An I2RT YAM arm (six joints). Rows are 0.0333 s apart.
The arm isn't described. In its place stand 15 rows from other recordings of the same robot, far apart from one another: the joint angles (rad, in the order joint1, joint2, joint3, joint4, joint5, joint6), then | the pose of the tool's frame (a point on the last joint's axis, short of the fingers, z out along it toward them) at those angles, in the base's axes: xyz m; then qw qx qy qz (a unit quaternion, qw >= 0).
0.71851, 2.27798, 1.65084, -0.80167, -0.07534, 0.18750 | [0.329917 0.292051 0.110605 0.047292 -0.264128 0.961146 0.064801]
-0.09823, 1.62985, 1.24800, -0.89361, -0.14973, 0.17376 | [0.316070 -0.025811 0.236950 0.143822 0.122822 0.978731 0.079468]
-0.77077, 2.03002, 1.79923, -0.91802, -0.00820, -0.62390 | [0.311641 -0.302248 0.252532 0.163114 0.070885 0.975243 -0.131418]
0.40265, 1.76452, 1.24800, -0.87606, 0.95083, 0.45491 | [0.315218 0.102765 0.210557 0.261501 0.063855 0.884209 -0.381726]
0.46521, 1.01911, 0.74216, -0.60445, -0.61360, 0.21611 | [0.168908 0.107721 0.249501 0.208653 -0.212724 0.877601 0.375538]
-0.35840, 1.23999, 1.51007, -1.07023, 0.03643, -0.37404 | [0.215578 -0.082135 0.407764 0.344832 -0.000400 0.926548 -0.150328]
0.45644, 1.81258, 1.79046, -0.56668, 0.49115, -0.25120 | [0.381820 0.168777 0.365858 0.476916 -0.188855 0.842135 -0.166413]
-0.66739, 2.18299, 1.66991, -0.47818, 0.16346, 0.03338 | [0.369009 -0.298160 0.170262 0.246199 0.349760 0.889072 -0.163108]
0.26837, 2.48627, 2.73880, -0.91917, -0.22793, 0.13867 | [0.515607 0.150137 0.326496 0.404369 -0.107488 0.888608 0.187903]
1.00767, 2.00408, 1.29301, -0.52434, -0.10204, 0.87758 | [0.206003 0.333103 0.135350 0.057275 -0.072498 0.982054 0.164420]
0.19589, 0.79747, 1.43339, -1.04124, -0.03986, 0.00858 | [0.095611 0.020419 0.452993 0.545632 -0.088987 0.830109 0.072705]
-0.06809, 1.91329, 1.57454, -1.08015, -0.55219, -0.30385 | [0.375860 -0.006914 0.234235 0.122001 -0.133367 0.950264 0.253630]
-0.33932, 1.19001, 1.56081, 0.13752, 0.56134, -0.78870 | [0.200639 -0.090916 0.553976 0.625116 0.124364 0.527753 -0.561463]
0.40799, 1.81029, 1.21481, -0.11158, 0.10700, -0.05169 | [0.370768 0.156121 0.211154 0.419960 -0.184814 0.888137 0.026272]
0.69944, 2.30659, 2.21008, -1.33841, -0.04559, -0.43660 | [0.352229 0.298462 0.236763 0.064303 -0.537888 0.839972 0.031438]
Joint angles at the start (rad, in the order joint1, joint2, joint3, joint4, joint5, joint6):
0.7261 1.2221 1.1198 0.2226 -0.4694 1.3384
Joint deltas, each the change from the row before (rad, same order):
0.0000 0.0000 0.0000 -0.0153 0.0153 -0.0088
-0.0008 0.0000 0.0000 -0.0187 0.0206 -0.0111
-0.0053 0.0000 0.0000 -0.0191 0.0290 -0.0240
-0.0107 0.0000 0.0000 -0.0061 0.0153 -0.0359
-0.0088 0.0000 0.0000 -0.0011 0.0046 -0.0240
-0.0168 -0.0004 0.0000 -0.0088 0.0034 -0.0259
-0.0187 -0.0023 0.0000 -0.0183 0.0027 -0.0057
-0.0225 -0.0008 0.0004 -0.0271 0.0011 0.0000
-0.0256 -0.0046 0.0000 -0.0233 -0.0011 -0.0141
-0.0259 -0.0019 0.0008 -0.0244 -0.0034 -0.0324
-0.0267 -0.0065 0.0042 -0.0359 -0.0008 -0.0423
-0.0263 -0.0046 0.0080 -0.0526 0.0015 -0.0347
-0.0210 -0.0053 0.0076 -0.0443 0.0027 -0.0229
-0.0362 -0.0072 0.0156 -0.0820 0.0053 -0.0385
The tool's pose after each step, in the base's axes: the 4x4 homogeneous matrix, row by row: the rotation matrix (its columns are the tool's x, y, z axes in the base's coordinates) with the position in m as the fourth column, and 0 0 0 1 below. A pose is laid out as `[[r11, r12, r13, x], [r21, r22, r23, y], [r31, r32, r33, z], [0, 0, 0, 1]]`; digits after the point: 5 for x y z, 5 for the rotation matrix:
[[-0.87744, -0.29655, 0.37704, 0.20278], [0.38790, 0.02376, 0.92140, 0.20094], [-0.28219, 0.95472, 0.09419, 0.40739], [0, 0, 0, 1]]
[[-0.87008, -0.29090, 0.39791, 0.20376], [0.40304, 0.04485, 0.91408, 0.20062], [-0.28376, 0.95570, 0.07822, 0.40544], [0, 0, 0, 1]]
[[-0.85343, -0.29446, 0.43007, 0.20587], [0.42790, 0.07531, 0.90068, 0.19920], [-0.29760, 0.95269, 0.06173, 0.40345], [0, 0, 0, 1]]
[[-0.83274, -0.31745, 0.45362, 0.20851], [0.44560, 0.10203, 0.88940, 0.19677], [-0.32863, 0.94277, 0.05650, 0.40281], [0, 0, 0, 1]]
[[-0.81923, -0.33485, 0.46555, 0.21039], [0.45385, 0.11766, 0.88327, 0.19486], [-0.35054, 0.93490, 0.05558, 0.40270], [0, 0, 0, 1]]
[[-0.80350, -0.34712, 0.48363, 0.21369], [0.46500, 0.14130, 0.87396, 0.19120], [-0.37171, 0.92711, 0.04787, 0.40186], [0, 0, 0, 1]]
[[-0.79613, -0.33679, 0.50274, 0.21685], [0.47758, 0.16049, 0.86381, 0.18676], [-0.37160, 0.92780, 0.03307, 0.40052], [0, 0, 0, 1]]
[[-0.79227, -0.31361, 0.52342, 0.22089], [0.49054, 0.18279, 0.85203, 0.18171], [-0.36288, 0.93179, 0.00902, 0.39798], [0, 0, 0, 1]]
[[-0.78126, -0.30585, 0.54414, 0.22437], [0.50303, 0.20764, 0.83895, 0.17526], [-0.36958, 0.92916, -0.00836, 0.39670], [0, 0, 0, 1]]
[[-0.76672, -0.30932, 0.56254, 0.22823], [0.50849, 0.24229, 0.82628, 0.16912], [-0.39188, 0.91957, -0.02848, 0.39488], [0, 0, 0, 1]]
[[-0.74889, -0.31527, 0.58290, 0.23083], [0.51139, 0.28449, 0.81089, 0.16184], [-0.42148, 0.90536, -0.05183, 0.39424], [0, 0, 0, 1]]
[[-0.73857, -0.30192, 0.60279, 0.23335], [0.51235, 0.32978, 0.79293, 0.15467], [-0.43819, 0.89448, -0.08888, 0.39267], [0, 0, 0, 1]]
[[-0.73161, -0.28652, 0.61859, 0.23466], [0.51472, 0.36282, 0.77681, 0.14856], [-0.44701, 0.88672, -0.11797, 0.39202], [0, 0, 0, 1]]
[[-0.72320, -0.25293, 0.64266, 0.23658], [0.51663, 0.41942, 0.74645, 0.13805], [-0.45834, 0.87184, -0.17266, 0.39068], [0, 0, 0, 1]]

